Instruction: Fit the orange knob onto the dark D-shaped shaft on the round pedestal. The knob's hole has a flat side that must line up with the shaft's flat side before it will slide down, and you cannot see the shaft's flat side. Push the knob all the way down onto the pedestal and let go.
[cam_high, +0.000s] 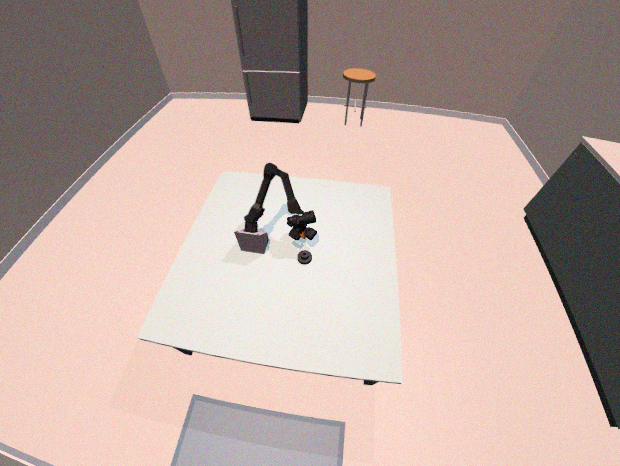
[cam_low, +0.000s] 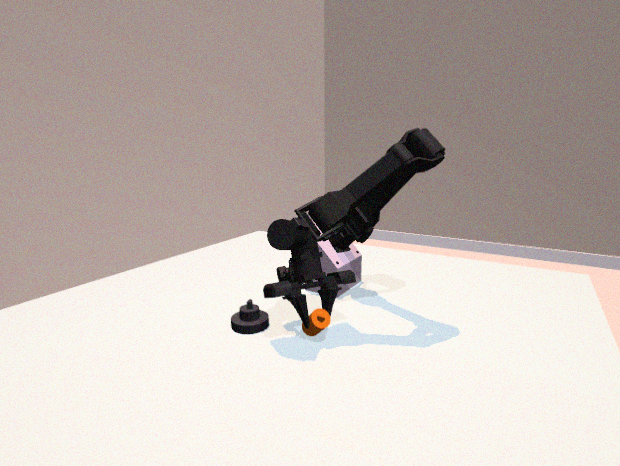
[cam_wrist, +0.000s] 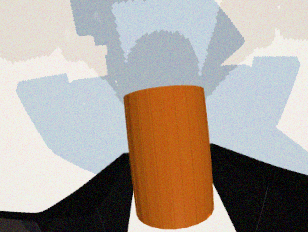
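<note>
My gripper tip is now 160 mm to the left of the dark round pedestal and 40 mm short of it. Also, from my gripper tip: orange knob: 10 mm to the right.
</note>
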